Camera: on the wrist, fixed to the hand. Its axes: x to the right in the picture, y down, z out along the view.
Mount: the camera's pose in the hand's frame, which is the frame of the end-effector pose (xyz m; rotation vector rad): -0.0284 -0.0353 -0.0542 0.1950 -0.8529 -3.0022
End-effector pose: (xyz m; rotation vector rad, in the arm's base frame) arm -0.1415 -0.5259 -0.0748 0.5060 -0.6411 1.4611
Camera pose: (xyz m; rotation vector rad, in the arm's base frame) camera -0.1014 -0.5127 -0.1315 1.1747 0.1696 -1.6237
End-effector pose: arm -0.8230 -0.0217 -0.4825 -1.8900 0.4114 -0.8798
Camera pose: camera -0.8849 -0.0220 -0.4484 0.6437 2.4515 0.7314
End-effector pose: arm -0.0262 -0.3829 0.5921 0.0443 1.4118 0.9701
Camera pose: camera -0.0484 -0.4493 0.5829 -1.0270 -0.3002 -1.5629
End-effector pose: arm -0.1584 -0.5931 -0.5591 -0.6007 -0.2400 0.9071
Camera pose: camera -0.1283 -0.6531 -0.5811 0.7003 -1.2087 -1.8337
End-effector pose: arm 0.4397 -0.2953 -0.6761 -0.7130 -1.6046 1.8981
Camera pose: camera 0.5004 -0.2727 -0.6479 1.8608 -0.6906 -0.3546
